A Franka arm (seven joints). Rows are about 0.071 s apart.
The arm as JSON. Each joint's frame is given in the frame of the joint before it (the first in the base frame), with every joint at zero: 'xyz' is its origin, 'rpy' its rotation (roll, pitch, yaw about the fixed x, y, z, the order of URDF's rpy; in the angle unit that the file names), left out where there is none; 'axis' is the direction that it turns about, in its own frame. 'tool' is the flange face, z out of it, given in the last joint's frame.
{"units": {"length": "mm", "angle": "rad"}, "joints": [
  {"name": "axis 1", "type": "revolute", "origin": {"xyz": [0.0, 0.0, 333.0]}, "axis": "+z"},
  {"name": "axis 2", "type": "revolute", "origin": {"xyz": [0.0, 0.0, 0.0], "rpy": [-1.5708, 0.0, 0.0]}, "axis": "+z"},
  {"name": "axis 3", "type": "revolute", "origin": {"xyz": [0.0, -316.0, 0.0], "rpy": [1.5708, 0.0, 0.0]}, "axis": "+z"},
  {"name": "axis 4", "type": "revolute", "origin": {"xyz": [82.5, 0.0, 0.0], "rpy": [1.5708, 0.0, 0.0]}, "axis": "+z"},
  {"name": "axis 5", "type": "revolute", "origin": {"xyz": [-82.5, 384.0, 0.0], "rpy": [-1.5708, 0.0, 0.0]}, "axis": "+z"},
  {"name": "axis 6", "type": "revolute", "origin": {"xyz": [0.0, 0.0, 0.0], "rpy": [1.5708, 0.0, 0.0]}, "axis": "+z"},
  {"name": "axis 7", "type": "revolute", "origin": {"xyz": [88.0, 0.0, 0.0], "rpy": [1.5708, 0.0, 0.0]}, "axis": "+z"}
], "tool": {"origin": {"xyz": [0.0, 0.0, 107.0]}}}
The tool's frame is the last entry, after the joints.
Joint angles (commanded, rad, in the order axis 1, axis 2, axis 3, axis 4, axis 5, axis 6, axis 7), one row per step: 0.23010, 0.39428, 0.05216, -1.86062, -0.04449, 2.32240, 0.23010; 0.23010, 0.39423, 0.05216, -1.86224, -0.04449, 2.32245, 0.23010; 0.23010, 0.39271, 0.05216, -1.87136, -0.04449, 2.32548, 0.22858; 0.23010, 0.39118, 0.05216, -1.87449, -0.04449, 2.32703, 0.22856; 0.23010, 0.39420, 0.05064, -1.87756, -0.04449, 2.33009, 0.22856; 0.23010, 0.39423, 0.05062, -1.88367, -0.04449, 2.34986, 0.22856; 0.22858, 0.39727, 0.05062, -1.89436, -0.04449, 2.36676, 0.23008; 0.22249, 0.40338, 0.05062, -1.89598, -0.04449, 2.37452, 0.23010; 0.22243, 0.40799, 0.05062, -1.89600, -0.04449, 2.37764, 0.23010; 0.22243, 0.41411, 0.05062, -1.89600, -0.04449, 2.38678, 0.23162; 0.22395, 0.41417, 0.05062, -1.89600, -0.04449, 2.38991, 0.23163; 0.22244, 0.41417, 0.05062, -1.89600, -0.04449, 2.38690, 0.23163; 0.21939, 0.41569, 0.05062, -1.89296, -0.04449, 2.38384, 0.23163; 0.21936, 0.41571, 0.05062, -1.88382, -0.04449, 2.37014, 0.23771; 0.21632, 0.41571, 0.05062, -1.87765, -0.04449, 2.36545, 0.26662; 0.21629, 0.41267, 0.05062, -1.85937, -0.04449, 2.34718, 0.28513; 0.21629, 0.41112, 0.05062, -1.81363, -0.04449, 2.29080, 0.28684; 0.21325, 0.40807, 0.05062, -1.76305, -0.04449, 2.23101, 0.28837; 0.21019, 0.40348, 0.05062, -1.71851, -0.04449, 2.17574, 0.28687
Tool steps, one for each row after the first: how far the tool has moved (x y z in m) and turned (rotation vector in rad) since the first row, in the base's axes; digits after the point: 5 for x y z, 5 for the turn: -0.00043, -0.00011, -0.00068, -0.00042, 0.00146, 0.00003; -0.00260, -0.00063, -0.00347, -0.00176, 0.00585, 0.00178; -0.00328, -0.00079, -0.00373, -0.00181, 0.00589, 0.00188; -0.00366, -0.00180, -0.00674, -0.00297, 0.00874, 0.00058; -0.00346, -0.00162, -0.00758, 0.00128, -0.00421, 0.00097; -0.00467, -0.00279, -0.01260, 0.00286, -0.00708, -0.00162; -0.00355, -0.00645, -0.01646, 0.00335, -0.00698, -0.00760; -0.00341, -0.00643, -0.01910, 0.00324, -0.00544, -0.00762; -0.00278, -0.00620, -0.02212, 0.00470, -0.00819, -0.00902; -0.00274, -0.00517, -0.02186, 0.00563, -0.01111, -0.00747; -0.00277, -0.00619, -0.02215, 0.00472, -0.00825, -0.00902; -0.00173, -0.00797, -0.02209, 0.00428, -0.00678, -0.01217; -0.00041, -0.00777, -0.01943, 0.00308, -0.00244, -0.01863; 0.00142, -0.00937, -0.01717, 0.00540, -0.00368, -0.05069; 0.00490, -0.00871, -0.00892, 0.00697, -0.00666, -0.06979; 0.01186, -0.00751, 0.00712, 0.00285, 0.00154, -0.07325; 0.01940, -0.00829, 0.02642, -0.00047, 0.00692, -0.07979; 0.02497, -0.00957, 0.04479, -0.00383, 0.01232, -0.08321
